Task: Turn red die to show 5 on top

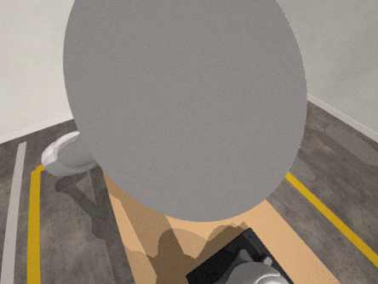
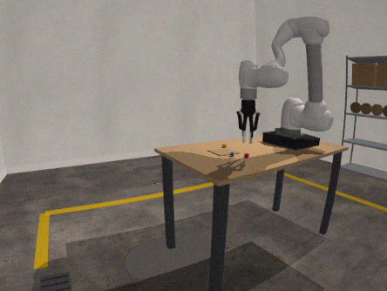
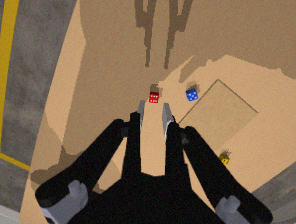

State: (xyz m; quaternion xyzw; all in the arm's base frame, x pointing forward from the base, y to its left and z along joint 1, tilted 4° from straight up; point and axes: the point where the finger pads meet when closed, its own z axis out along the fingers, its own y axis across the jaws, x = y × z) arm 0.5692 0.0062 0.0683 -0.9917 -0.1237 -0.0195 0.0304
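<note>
My gripper is now 100 mm above the red die. From my hand the other things lie so: tan mat (170 mm to the right, 110 mm below); yellow die (100 mm behind, 250 mm to the right, 100 mm below); blue die (40 mm ahead, 80 mm to the right, 100 mm below).
</note>
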